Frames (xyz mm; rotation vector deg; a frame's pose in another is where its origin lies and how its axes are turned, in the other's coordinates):
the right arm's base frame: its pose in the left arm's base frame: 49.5 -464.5 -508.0 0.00 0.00 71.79
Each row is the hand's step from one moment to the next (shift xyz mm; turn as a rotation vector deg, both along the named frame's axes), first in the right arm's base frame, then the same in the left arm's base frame.
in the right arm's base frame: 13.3 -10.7 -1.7 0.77 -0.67 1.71
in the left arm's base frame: 14.3 9.3 -1.7 0.88 0.52 1.71
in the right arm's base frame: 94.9 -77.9 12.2 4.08 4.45 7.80
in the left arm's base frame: 103.7 65.8 12.2 -2.95 5.27 7.80
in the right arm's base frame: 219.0 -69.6 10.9 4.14 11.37 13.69
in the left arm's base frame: 134.6 186.3 10.9 -9.51 7.49 13.69
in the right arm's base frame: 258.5 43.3 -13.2 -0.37 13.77 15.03
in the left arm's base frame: 39.7 259.1 -13.2 -13.20 3.95 15.03
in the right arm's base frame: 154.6 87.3 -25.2 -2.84 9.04 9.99
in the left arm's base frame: -34.6 174.1 -25.2 -9.47 0.13 9.99
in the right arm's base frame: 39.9 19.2 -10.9 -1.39 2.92 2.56
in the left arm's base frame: -5.8 43.9 -10.9 -3.21 -0.41 2.56
